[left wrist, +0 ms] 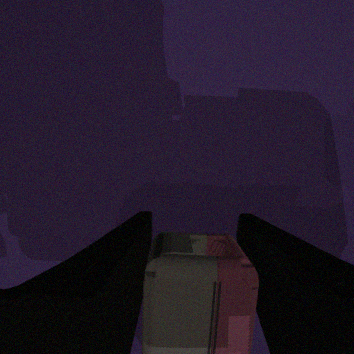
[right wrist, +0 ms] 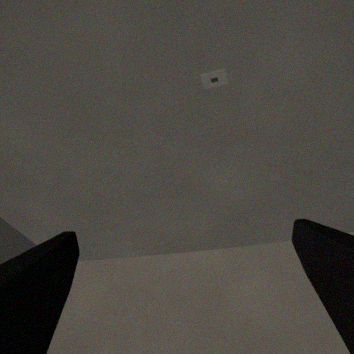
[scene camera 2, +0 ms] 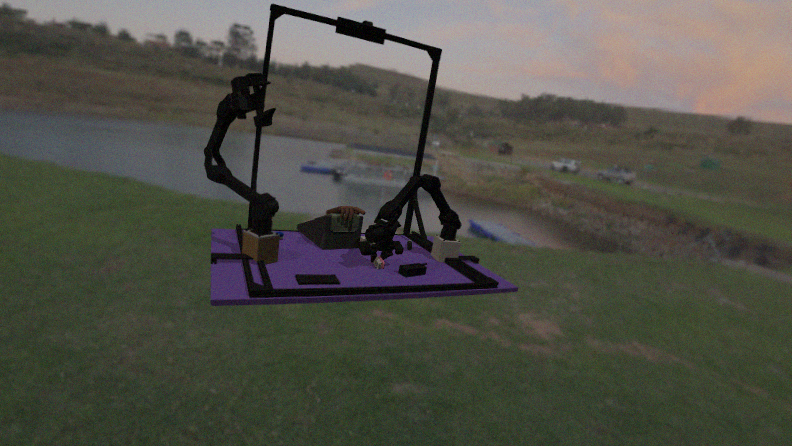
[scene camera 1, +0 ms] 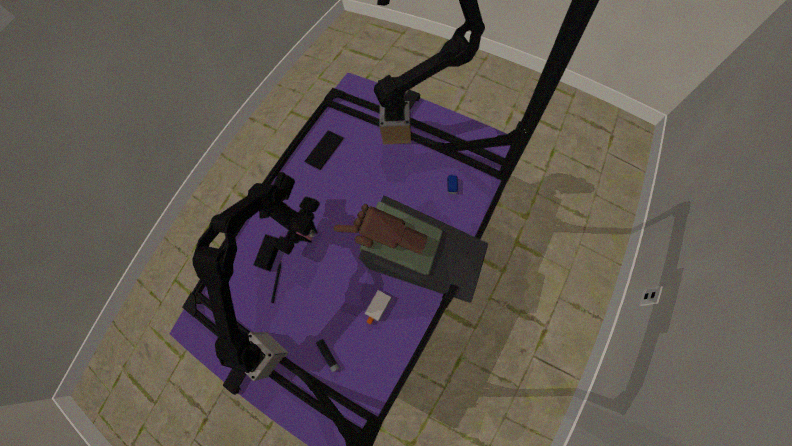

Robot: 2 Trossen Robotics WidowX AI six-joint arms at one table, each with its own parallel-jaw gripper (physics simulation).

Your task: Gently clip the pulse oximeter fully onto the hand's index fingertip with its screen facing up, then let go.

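Places are measured from the left arm's base along level axes (x ahead, y left, z up), in metres.
Pixels of known places: left gripper, fingertip midpoint: (left wrist: 194,223) (scene camera 2: 375,261) (scene camera 1: 314,237); right gripper, fingertip midpoint: (right wrist: 186,236) (scene camera 2: 272,95); left arm's base, link origin: (scene camera 2: 447,238) (scene camera 1: 251,356); right arm's base, link origin: (scene camera 2: 261,232) (scene camera 1: 394,113).
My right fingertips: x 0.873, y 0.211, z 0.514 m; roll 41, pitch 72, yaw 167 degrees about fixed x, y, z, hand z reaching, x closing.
Note:
Ahead of a thing's pixels: the offset from my right fingertips to its top centre. "pt": to the spot under its first point. Level surfaces: height alone.
The pulse oximeter @[0.493 m back, 0.063 m right, 0.578 m down] (scene camera 1: 304,236) (scene camera 2: 379,262) (left wrist: 200,295), pale grey and pink-red, is between the fingers of my left gripper (left wrist: 194,223), which is shut on it above the mat. The brown hand (scene camera 1: 385,227) (scene camera 2: 345,213) lies on a green pad on a dark wedge. Its index finger (scene camera 1: 345,228) sticks out to the left in scene camera 1, towards the oximeter, with a gap between them. Which way the screen faces, I cannot tell. My right gripper (right wrist: 186,236) is open and empty, high up at the left in scene camera 2.
On the purple mat @[0.619 m down] (scene camera 1: 354,160) lie a black slab @[0.217 m back, 0.101 m left, 0.611 m down] (scene camera 1: 324,149), a black block @[0.624 m back, 0.000 m left, 0.584 m down] (scene camera 2: 412,269), a thin dark pen @[0.678 m back, 0.084 m right, 0.610 m down] (scene camera 1: 276,282), a white box @[0.544 m back, 0.399 m right, 0.591 m down] (scene camera 1: 379,305) with an orange end, a dark cylinder @[0.746 m back, 0.366 m right, 0.592 m down] (scene camera 1: 327,355) and a blue item @[0.082 m back, 0.359 m right, 0.587 m down] (scene camera 1: 452,183). The dark wedge @[pt 0.287 m back, 0.536 m right, 0.574 m down] (scene camera 1: 465,263) stands under the hand.

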